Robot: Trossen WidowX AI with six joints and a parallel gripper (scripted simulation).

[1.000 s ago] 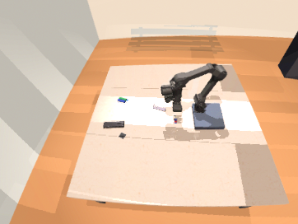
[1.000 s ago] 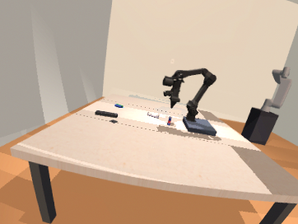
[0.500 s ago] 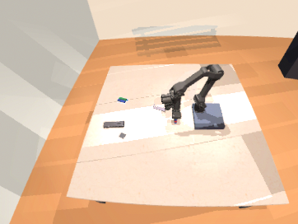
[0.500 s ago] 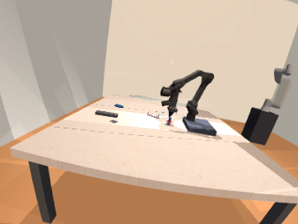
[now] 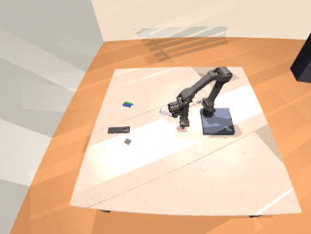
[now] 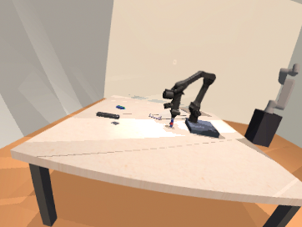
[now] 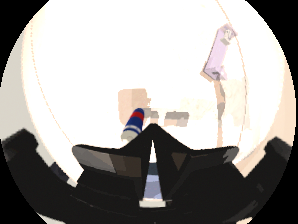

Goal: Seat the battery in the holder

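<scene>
Right now my gripper tip is 20 mm to the right of the battery and 10 mm above it. Round my gripper tip: black square piece 350 mm ahead, 200 mm to the left, 40 mm below.
</scene>
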